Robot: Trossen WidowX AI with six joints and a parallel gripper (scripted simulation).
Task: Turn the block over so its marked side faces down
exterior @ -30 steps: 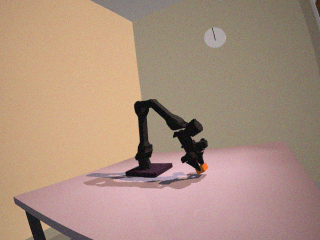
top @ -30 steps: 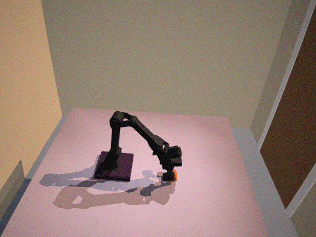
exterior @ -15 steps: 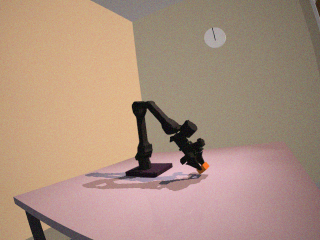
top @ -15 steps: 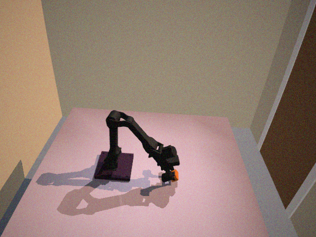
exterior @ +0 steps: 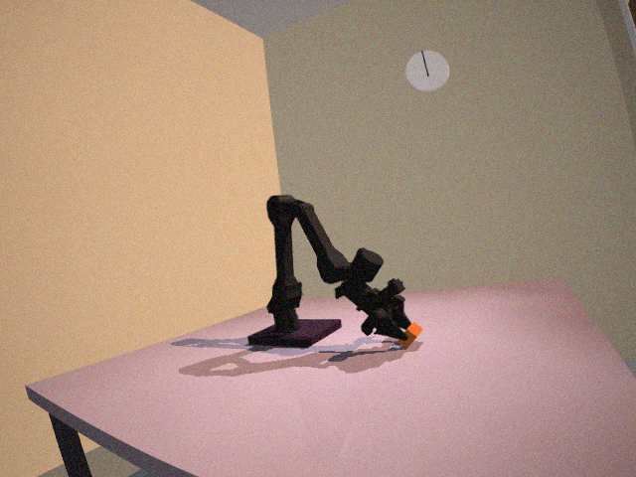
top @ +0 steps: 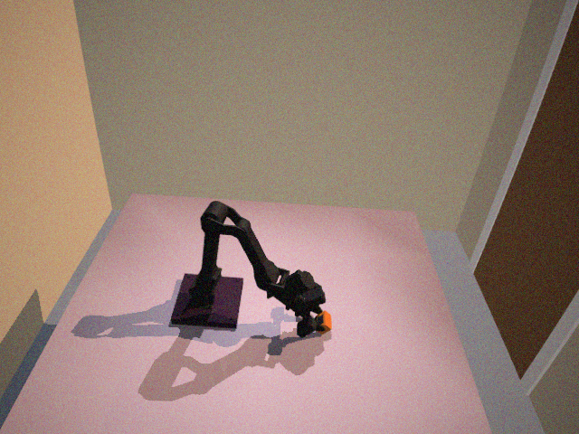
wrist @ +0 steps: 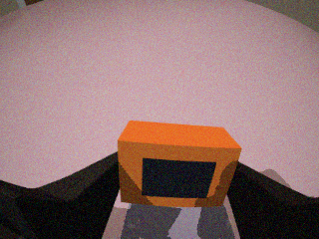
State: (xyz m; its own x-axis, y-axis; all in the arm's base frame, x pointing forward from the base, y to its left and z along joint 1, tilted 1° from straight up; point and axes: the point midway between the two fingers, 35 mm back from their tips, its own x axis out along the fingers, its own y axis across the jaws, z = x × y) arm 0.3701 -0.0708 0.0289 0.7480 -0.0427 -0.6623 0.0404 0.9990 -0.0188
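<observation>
The block lies 10 mm behind my gripper tip and 10 mm above it.
</observation>
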